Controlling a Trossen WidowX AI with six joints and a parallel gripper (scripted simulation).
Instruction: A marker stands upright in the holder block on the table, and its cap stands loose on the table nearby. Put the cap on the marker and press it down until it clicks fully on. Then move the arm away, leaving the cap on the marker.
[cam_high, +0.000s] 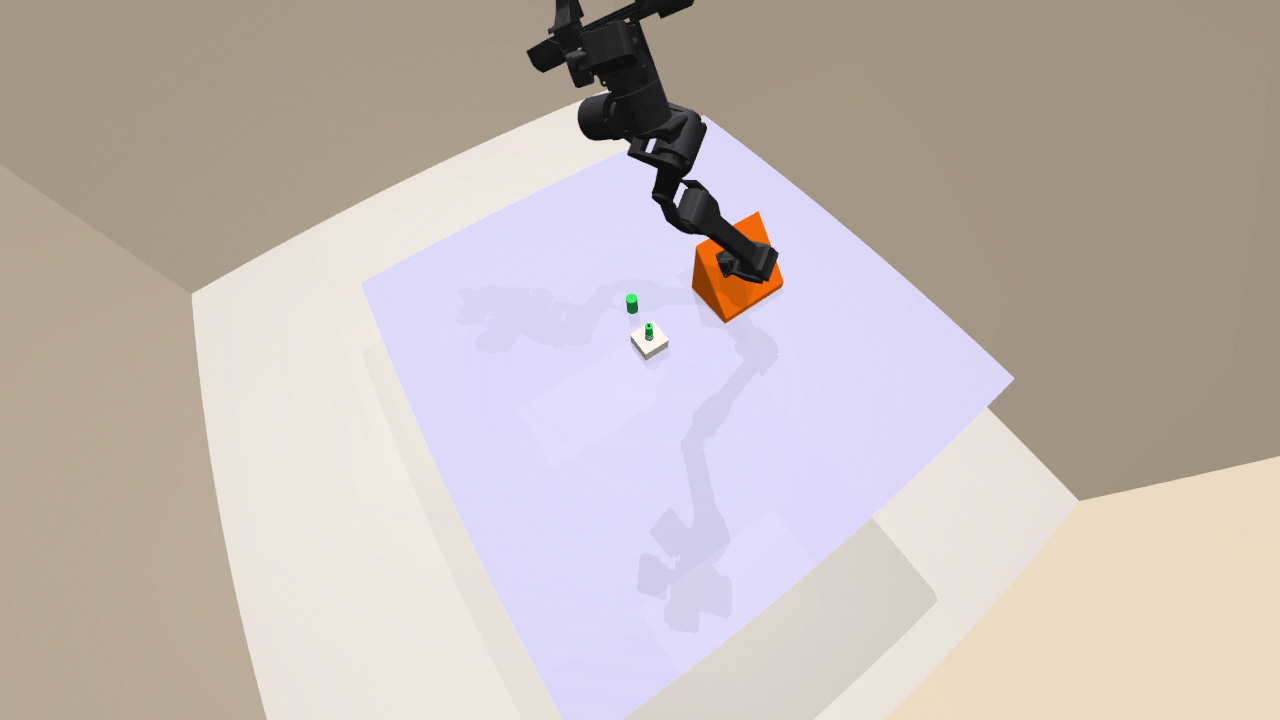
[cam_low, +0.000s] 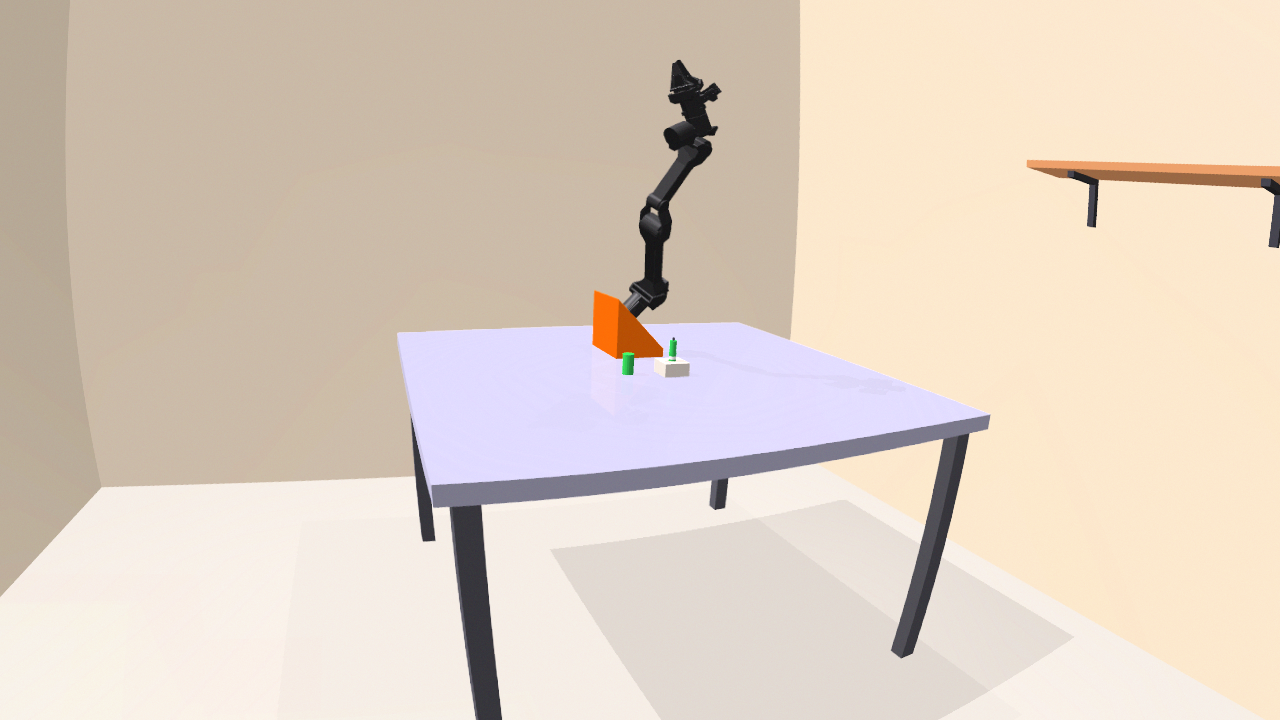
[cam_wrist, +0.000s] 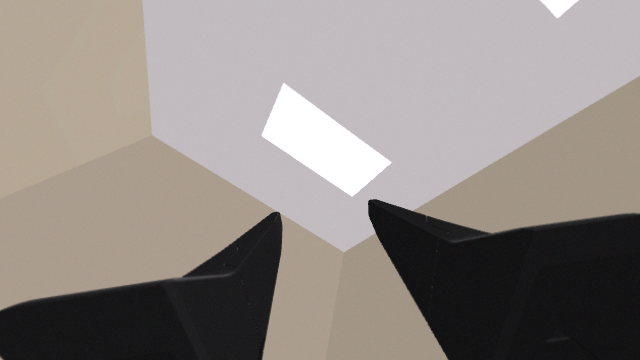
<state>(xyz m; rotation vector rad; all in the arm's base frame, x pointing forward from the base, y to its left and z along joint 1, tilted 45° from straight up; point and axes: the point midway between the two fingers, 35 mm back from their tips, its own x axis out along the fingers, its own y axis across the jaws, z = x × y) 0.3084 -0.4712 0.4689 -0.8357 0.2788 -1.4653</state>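
Right now the green cap is 79 cm below my gripper tip, 7 cm to the right of it and 6 cm behind it. Also, from my gripper tip: white holder block: 80 cm below, 4 cm to the left, 4 cm behind; then green marker: 74 cm below, 4 cm to the left, 4 cm behind.
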